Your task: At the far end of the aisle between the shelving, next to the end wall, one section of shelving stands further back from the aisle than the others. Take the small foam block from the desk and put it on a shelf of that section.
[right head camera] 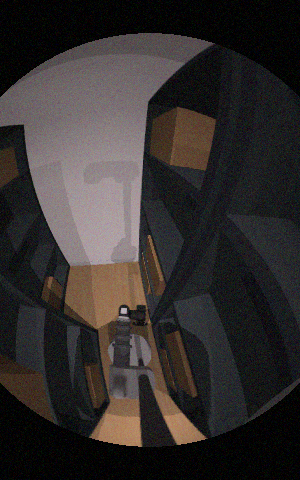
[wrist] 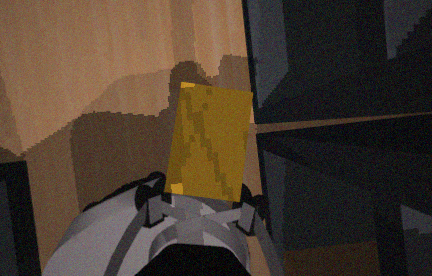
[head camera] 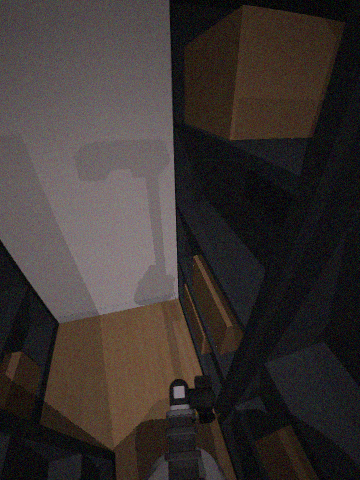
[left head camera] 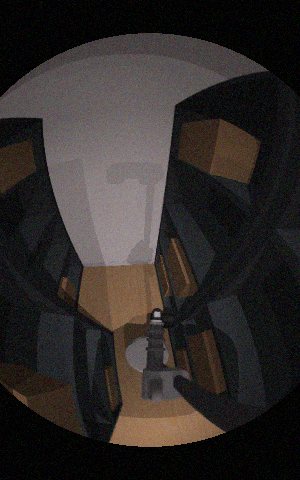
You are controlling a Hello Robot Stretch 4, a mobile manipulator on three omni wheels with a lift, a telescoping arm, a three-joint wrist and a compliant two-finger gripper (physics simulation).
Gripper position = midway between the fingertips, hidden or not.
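Note:
Gripper [wrist: 202,196] visible. Yellow foam block [wrist: 207,157] too.

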